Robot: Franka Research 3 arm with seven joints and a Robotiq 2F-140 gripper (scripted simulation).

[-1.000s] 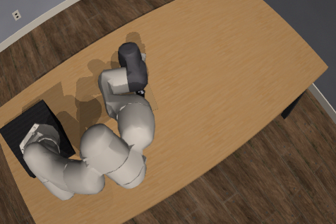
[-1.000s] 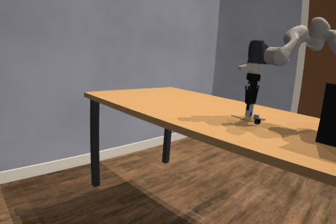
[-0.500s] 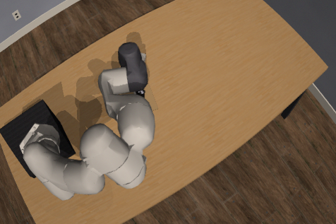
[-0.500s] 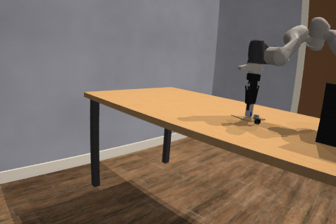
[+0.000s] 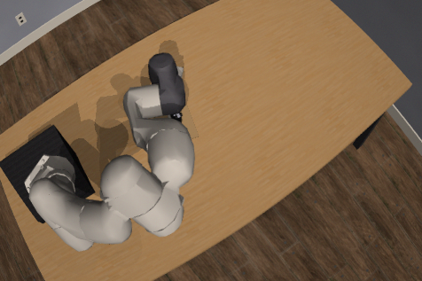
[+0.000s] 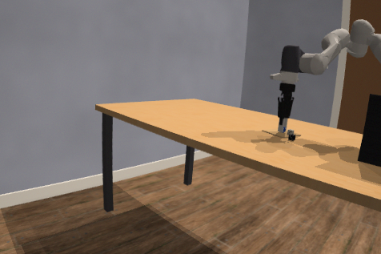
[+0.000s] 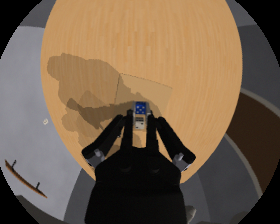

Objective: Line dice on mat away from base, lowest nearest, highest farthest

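My gripper is now 20 mm above the blue die. Round my hand: white die: 50 mm behind, 10 mm to the left, 30 mm below; then thin tan mat: 40 mm below; then black die: 80 mm behind, 80 mm to the left, 30 mm below.
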